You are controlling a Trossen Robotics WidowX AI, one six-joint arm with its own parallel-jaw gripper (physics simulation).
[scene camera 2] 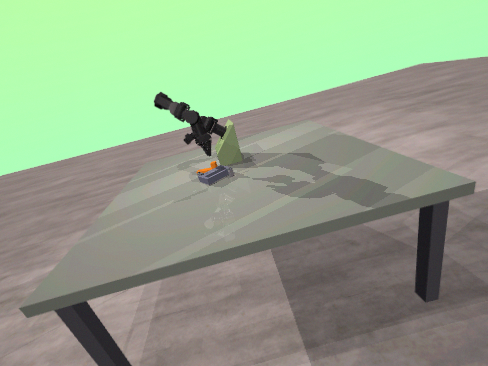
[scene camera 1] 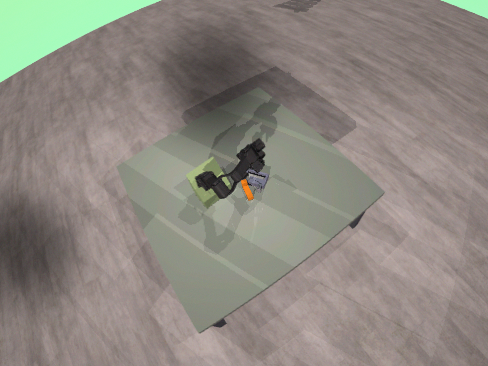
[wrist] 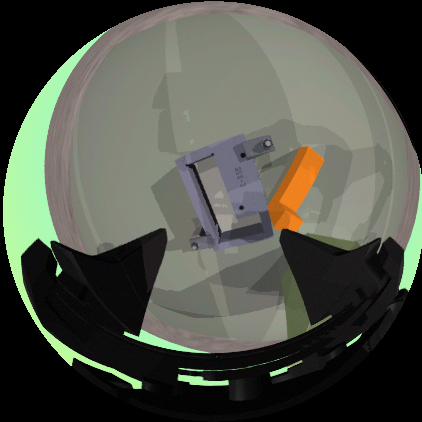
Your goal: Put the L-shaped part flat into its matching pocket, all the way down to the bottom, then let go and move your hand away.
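Observation:
The orange L-shaped part (scene camera 1: 247, 190) (scene camera 2: 204, 171) (wrist: 301, 180) lies on the table beside the blue-grey pocket block (scene camera 1: 258, 181) (scene camera 2: 215, 175) (wrist: 240, 172), outside its pocket. In the wrist view it is on the right, its short leg close to the block's lower right corner; I cannot tell if they touch. The L-shaped pocket is empty and faces up. My gripper (scene camera 2: 208, 153) (wrist: 225, 235) is open, with nothing between its fingers. It is above the table near the block and part. In scene camera 1 the fingertips are hard to make out.
A pale green wedge-shaped block (scene camera 1: 212, 165) (scene camera 2: 230, 147) (wrist: 295, 310) stands on the table (scene camera 1: 300, 220) (scene camera 2: 150, 235) by the arm. The pocket block has two small side tabs with pins. The arm's shadows fall over the table.

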